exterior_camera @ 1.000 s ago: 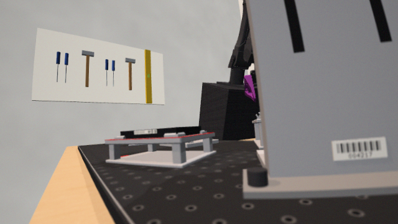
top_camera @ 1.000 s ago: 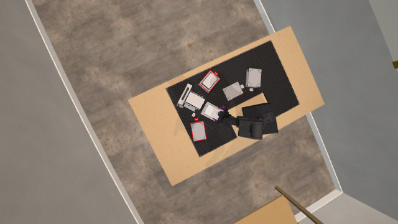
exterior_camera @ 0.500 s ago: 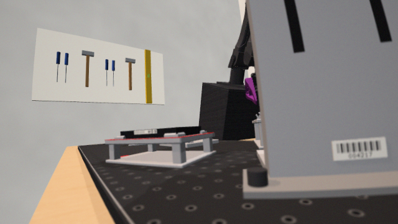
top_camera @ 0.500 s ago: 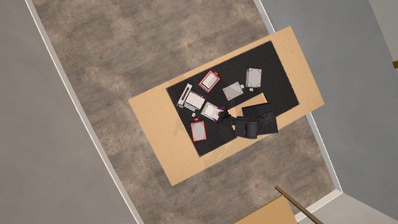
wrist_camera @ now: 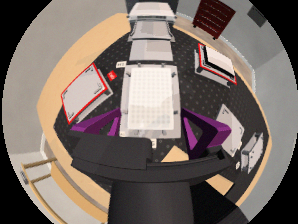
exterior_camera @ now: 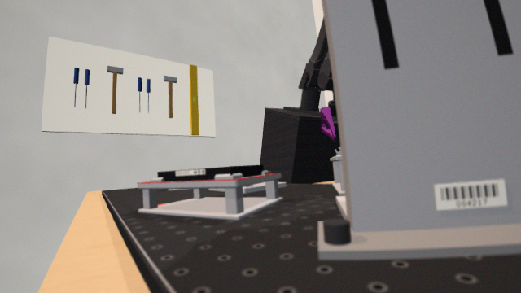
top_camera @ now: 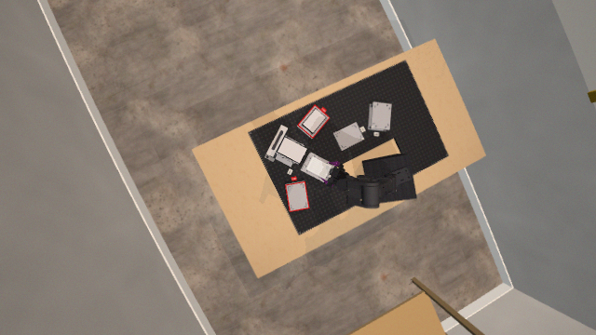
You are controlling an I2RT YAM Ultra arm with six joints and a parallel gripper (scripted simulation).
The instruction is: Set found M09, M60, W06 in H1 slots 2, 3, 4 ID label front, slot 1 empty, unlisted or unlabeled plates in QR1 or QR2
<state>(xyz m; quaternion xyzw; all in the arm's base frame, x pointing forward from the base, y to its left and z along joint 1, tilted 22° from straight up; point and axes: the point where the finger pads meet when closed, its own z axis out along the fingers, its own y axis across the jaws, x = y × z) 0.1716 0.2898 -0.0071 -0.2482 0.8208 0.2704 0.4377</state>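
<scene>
My gripper is now 30 mm short of the white well plate, 30 mm to the right of it and 30 mm above it. Round my hand: plate hotel H1 (230 mm ahead, 200 mm to the left, 50 mm above); red-rimmed nest (80 mm behind, 200 mm to the left, 70 mm below); black-sided plate (290 mm ahead, 60 mm to the right, 50 mm below).
</scene>
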